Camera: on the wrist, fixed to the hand. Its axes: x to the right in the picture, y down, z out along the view.
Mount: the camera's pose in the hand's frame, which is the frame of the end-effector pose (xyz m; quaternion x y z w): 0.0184 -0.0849 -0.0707 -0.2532 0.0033 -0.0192 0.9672
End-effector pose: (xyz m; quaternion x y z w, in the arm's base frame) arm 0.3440 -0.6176 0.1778 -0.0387 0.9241 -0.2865 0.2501
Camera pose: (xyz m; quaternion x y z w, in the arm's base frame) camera 0.2876 -0.6562 0.2665 -0.1175 0.9664 -0.0480 0.2235
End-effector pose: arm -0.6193 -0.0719 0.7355 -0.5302 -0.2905 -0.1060 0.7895
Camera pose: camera -0.6203 -0.1681 0.7928 -0.7068 -0.2617 -0.1930 0.6283
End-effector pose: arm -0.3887 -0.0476 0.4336 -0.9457 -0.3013 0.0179 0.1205
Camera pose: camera -0.4141 0.0146 0.5232 0.9395 0.3137 0.0644 0.1216
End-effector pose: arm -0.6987 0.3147 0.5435 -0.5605 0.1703 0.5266 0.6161
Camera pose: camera -0.5934 0.2771 0.5500 -0.7031 0.0227 0.5388 0.4635
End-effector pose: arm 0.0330 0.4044 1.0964 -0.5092 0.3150 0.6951 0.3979
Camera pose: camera 0.1365 0.3902 1.0560 -0.6016 0.1202 0.7428 0.2682
